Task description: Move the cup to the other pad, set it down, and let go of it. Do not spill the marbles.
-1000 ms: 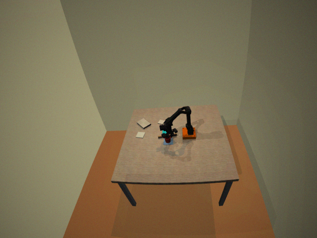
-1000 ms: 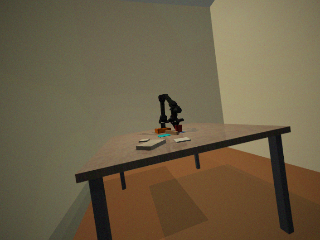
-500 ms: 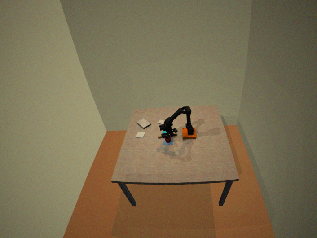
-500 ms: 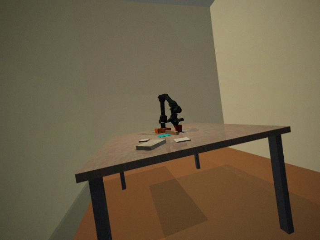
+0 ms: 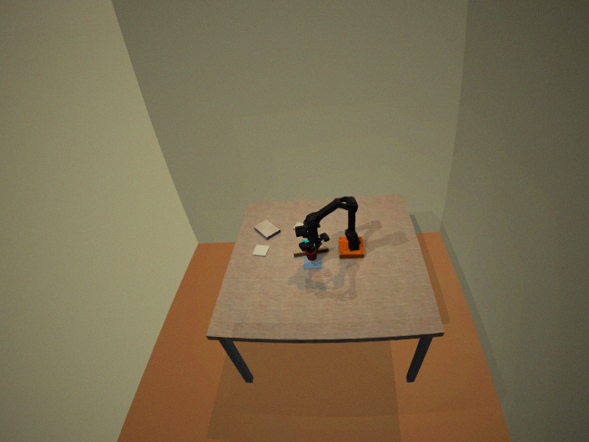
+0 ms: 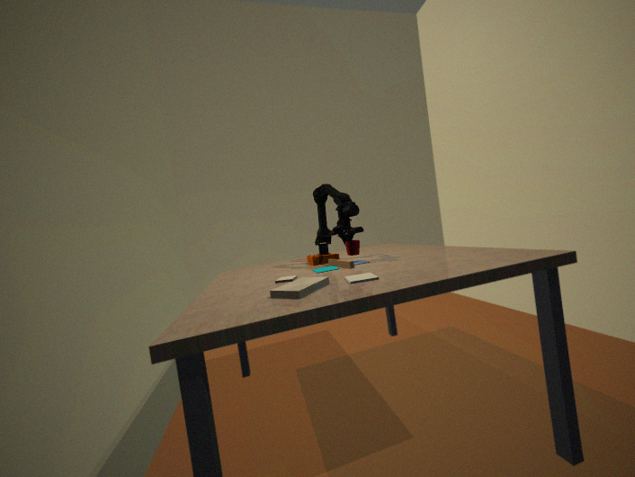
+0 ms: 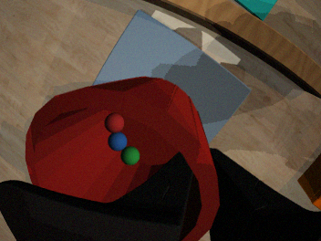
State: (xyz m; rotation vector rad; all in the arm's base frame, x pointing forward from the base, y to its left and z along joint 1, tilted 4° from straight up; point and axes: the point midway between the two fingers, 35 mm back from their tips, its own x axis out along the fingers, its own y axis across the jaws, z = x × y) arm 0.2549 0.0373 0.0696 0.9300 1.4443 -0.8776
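Right now the cyan pad is 4 cm ahead of my gripper tip, 15 cm to the right of it and 9 cm below it. Also, from my gripper tip: low wooden bar 3 cm ahead, 7 cm to the right, 8 cm below; then red cup 3 cm ahead, 1 cm to the left; then blue pad 3 cm ahead, 1 cm to the left, 9 cm below.
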